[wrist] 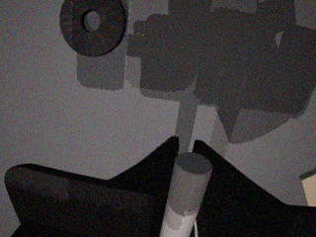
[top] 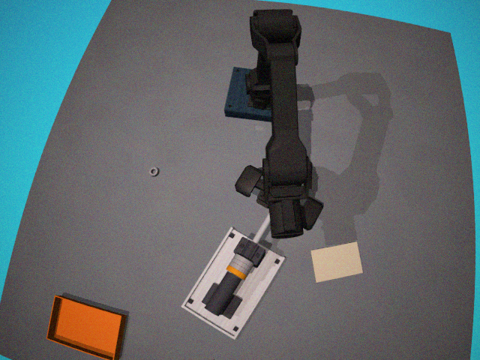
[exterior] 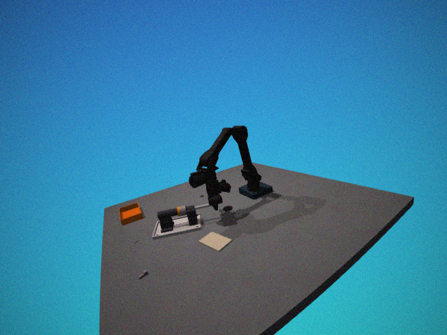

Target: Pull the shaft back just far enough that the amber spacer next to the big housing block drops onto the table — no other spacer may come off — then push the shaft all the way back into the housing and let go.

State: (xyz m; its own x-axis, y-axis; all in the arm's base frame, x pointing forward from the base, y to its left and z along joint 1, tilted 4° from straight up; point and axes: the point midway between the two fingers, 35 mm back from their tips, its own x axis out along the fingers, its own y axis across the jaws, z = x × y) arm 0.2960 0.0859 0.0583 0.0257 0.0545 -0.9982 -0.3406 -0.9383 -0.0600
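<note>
Now: gripper tip 80 mm short of the shaft, 30 mm to the left of it and 30 mm below it. The rest, counted from my gripper tip: pad (100 mm ahead, 170 mm to the left, 40 mm below); then grey spacer (150 mm ahead, 50 mm to the right, 30 mm above); then amber spacer (170 mm ahead, 60 mm to the right, 30 mm above).
</note>
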